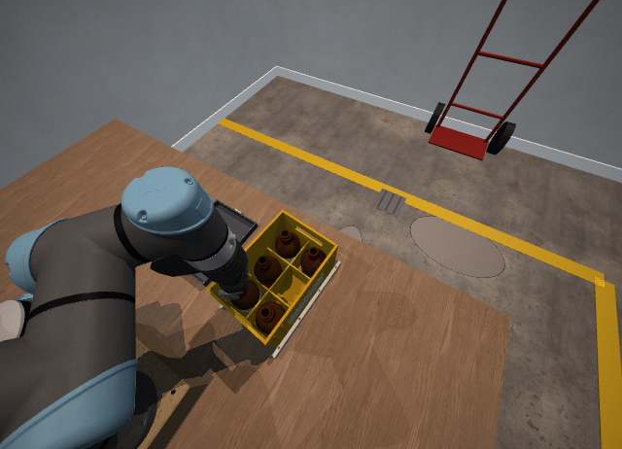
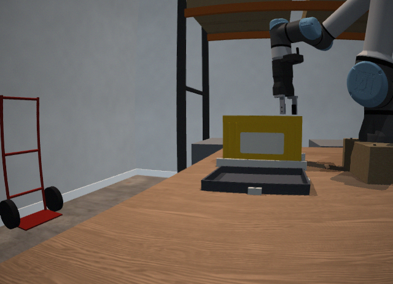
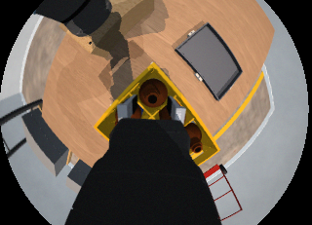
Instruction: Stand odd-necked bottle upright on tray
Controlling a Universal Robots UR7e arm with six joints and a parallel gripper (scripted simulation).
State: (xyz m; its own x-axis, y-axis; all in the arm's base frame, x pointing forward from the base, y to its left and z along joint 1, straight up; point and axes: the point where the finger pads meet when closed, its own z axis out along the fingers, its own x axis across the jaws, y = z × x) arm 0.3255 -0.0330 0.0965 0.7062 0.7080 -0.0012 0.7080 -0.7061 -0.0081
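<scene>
Right now my hand is 110 mm above the glass bottle and 90 mm to the left of it. From my hand the other things lie so: dark tray (250 mm to the left, 190 mm below, 60 mm ahead); then yellow crate (110 mm below, 90 mm ahead, 50 mm to the right).
</scene>
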